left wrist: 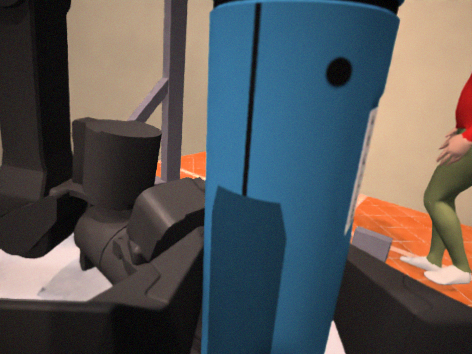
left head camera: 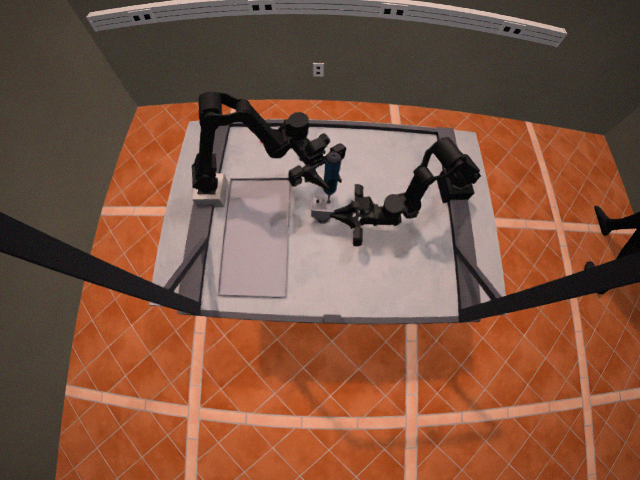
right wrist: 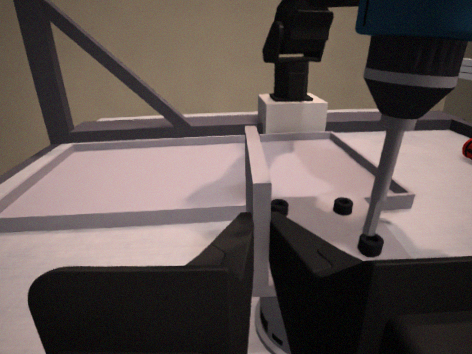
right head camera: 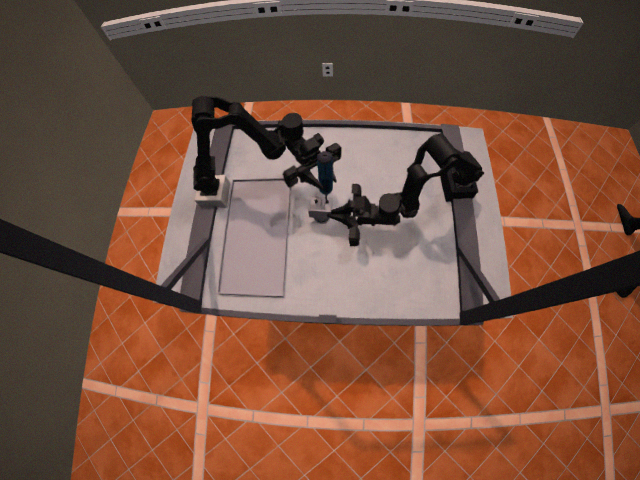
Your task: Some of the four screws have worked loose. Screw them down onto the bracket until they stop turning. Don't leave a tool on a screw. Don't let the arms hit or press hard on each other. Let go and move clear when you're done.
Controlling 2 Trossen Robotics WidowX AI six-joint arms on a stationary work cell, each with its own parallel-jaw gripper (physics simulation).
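Frame: origin at the left arm's base, x ahead, y left, z up, level; millimetres.
Seen in the pictures: left gripper, fingertip midpoint: (left wrist: 263,240) (left head camera: 335,185) (right head camera: 329,185); right gripper, fingertip midpoint: (left head camera: 329,213) (right wrist: 258,223) (right head camera: 327,213); left arm's base, origin of the base link: (left head camera: 207,186) (right wrist: 290,98) (right head camera: 209,187); right arm's base, origin of the base link: (left head camera: 458,181) (right head camera: 462,179).
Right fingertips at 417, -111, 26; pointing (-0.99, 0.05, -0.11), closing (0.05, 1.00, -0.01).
Pixels of each thing's middle, then the offset from my right fingertips to it, as dx, dy, dz. "*": a spot on its surface instead.
- pale bracket, body centre: (right wrist: 323,199) (right head camera: 320,204) (left head camera: 323,204) -21, +33, -3
- nearer screw, body centre: (right wrist: 368,254) -3, +50, -22
- blue screwdriver, body centre: (left wrist: 265,285) (right head camera: 325,180) (left head camera: 330,181) -2, +55, +107
- shallow tray, body centre: (right wrist: 201,168) (left head camera: 255,233) (right head camera: 255,233) -244, -39, -79
- small red object, surface spot: (right wrist: 469,149) * -249, +330, -70
The pale bracket (left head camera: 316,211) (right head camera: 314,210) (right wrist: 320,226) stands mid-table on a round base. In the right wrist view black screws show on its top: one screw (right wrist: 280,206) partly behind a fingertip, another screw (right wrist: 343,205), and a nearer screw (right wrist: 370,245). A fourth screw cannot be made out. My left gripper (left head camera: 332,183) (right head camera: 326,183) (left wrist: 263,240) is shut on the blue screwdriver (left head camera: 332,170) (right head camera: 325,173) (left wrist: 300,125) (right wrist: 417,55), held nearly upright; its bit meets the nearer screw's head. My right gripper (left head camera: 332,213) (right head camera: 329,212) (right wrist: 258,223) is shut on the bracket's upright flange.
A shallow tray (left head camera: 253,296) (right head camera: 250,295) (right wrist: 125,216) lies left of the bracket. A small red object (right wrist: 469,149) lies beyond it at the right edge of the right wrist view. Both grippers are close together at the bracket. Grey frame beams edge the table.
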